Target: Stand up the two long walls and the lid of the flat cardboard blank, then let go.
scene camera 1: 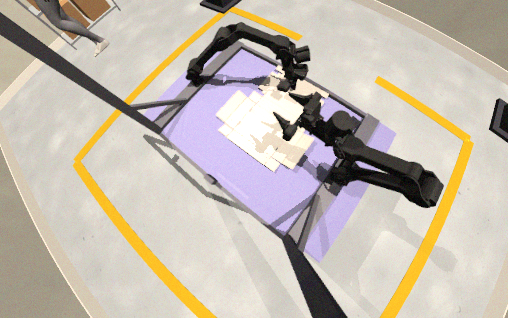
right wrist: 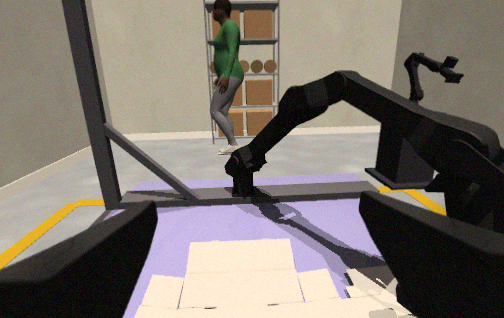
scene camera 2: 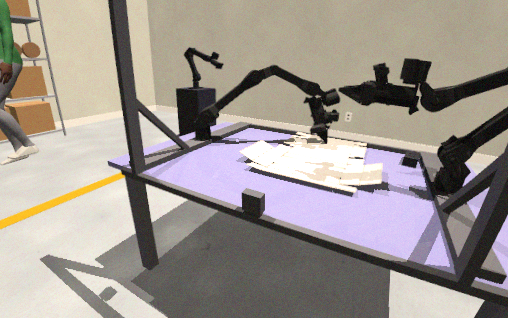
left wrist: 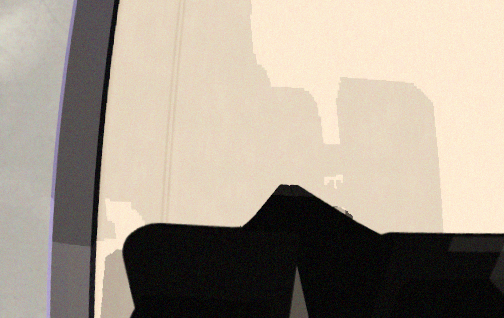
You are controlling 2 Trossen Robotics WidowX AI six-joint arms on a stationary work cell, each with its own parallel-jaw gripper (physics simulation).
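Seen in the pictures: left gripper, fingertip midpoint: (scene camera 1: 294, 89) (scene camera 2: 326, 143) (left wrist: 287, 194); right gripper, fingertip midpoint: (scene camera 1: 281, 102) (right wrist: 259, 205) (scene camera 2: 341, 88); left arm's base, origin of the base link: (scene camera 1: 197, 81) (right wrist: 243, 191) (scene camera 2: 202, 138); right arm's base, origin of the base link: (scene camera 1: 337, 176) (scene camera 2: 446, 189).
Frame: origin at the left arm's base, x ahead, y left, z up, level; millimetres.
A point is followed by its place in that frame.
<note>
The cream cardboard blank (scene camera 1: 250, 122) @[x 417, y -23, z -16 mm] (scene camera 2: 310, 161) @[x 484, y 35, z -17 mm] (left wrist: 380, 45) @[x 564, y 230, z -9 mm] (right wrist: 240, 286) @[x 338, y -14, z -10 mm] lies spread on the lilac table. Its panels are near flat, and some left and right end flaps tilt slightly up; a dark shadow lies under its near edge in scene camera 2. My left gripper (scene camera 1: 284, 86) (scene camera 2: 324, 140) @[x 490, y 272, z -6 mm] (left wrist: 287, 194) @[x 490, y 272, z -6 mm] is shut and empty, pointing down low at the blank's far side; whether the tips touch the cardboard cannot be told. My right gripper (scene camera 1: 283, 105) @[x 561, y 2, z 258 mm] (scene camera 2: 342, 90) @[x 561, y 2, z 258 mm] (right wrist: 259, 205) @[x 561, y 2, z 258 mm] is open and empty, level and high above the blank. It hides part of the blank in scene camera 1.
The lilac table (scene camera 1: 195, 135) @[x 224, y -252, z -19 mm] (scene camera 2: 200, 175) @[x 215, y -273, z -19 mm] has a dark frame rail (left wrist: 82, 150) @[x 504, y 367, z 1 mm] beyond the blank's far side. A small dark block (scene camera 2: 253, 202) @[x 464, y -380, z 18 mm] is at the near edge. Dark posts (scene camera 2: 125, 85) @[x 40, y -372, z 255 mm] (right wrist: 90, 100) @[x 40, y -358, z 274 mm] rise at the table's corners. A person (right wrist: 228, 60) stands beyond the table.
</note>
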